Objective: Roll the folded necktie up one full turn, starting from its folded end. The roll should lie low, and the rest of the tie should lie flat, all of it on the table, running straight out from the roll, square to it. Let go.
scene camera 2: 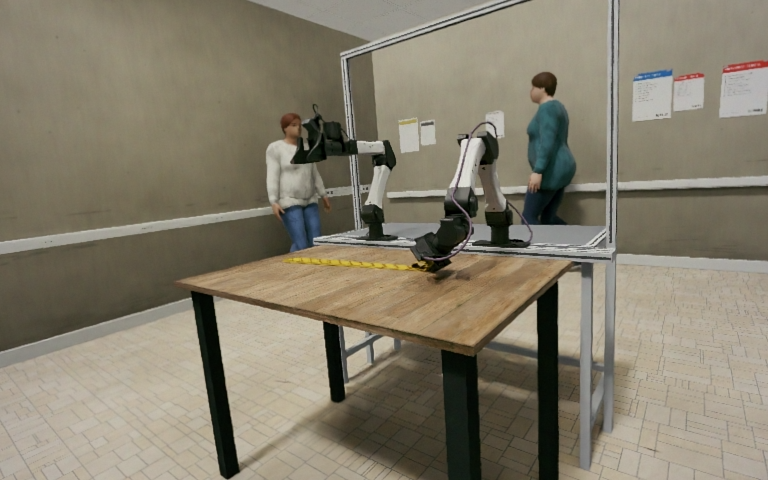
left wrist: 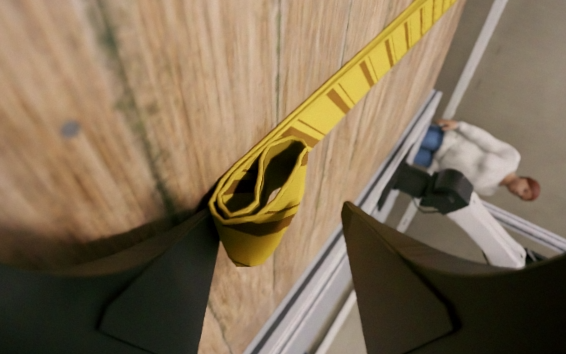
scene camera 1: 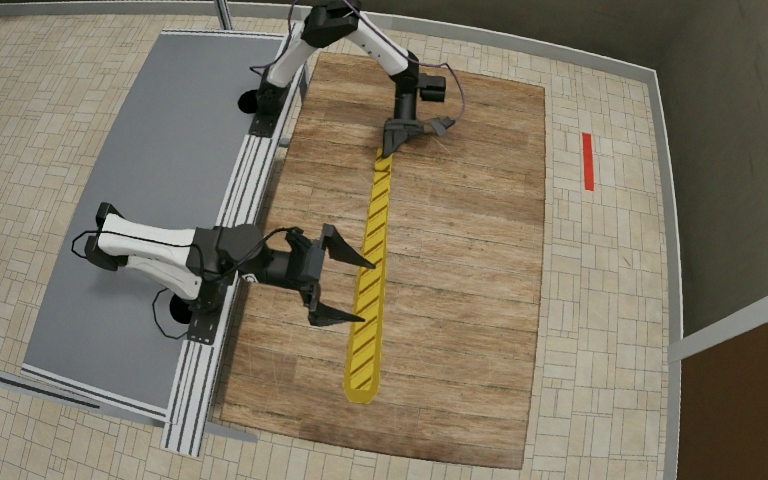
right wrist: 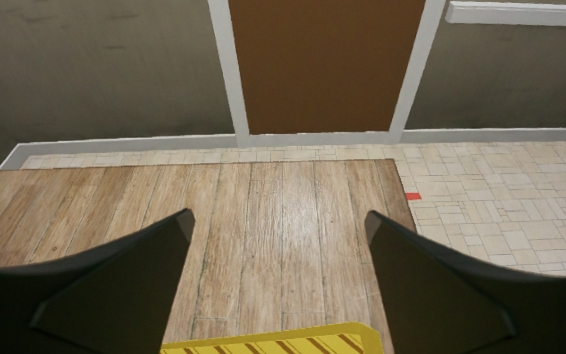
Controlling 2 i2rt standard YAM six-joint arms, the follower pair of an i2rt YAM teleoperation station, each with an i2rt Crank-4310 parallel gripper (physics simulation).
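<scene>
The yellow necktie (scene camera 1: 376, 226) (scene camera 2: 351, 263) (left wrist: 367, 72) (right wrist: 300, 346) with brown stripes lies long and nearly straight on the wooden table (scene camera 1: 464, 283) (scene camera 2: 351, 300). Its upper end in scene camera 1 is coiled into a roll (left wrist: 252, 247). The left wrist view shows the roll's hollow, loosely layered edge. My left gripper (scene camera 1: 387, 152) (left wrist: 281, 206) is open and low over the table, its fingertips on either side of the roll, the left-hand finger in the wrist view close against it. My right gripper (scene camera 1: 368, 293) (right wrist: 279, 214) is open and empty, high above the tie's middle.
A grey bench with aluminium rails (scene camera 1: 186, 384) carries both arm bases along the table's left side in scene camera 1. Two people, one in a white sweater (scene camera 2: 294, 175) and one in teal (scene camera 2: 552, 141), stand behind the station.
</scene>
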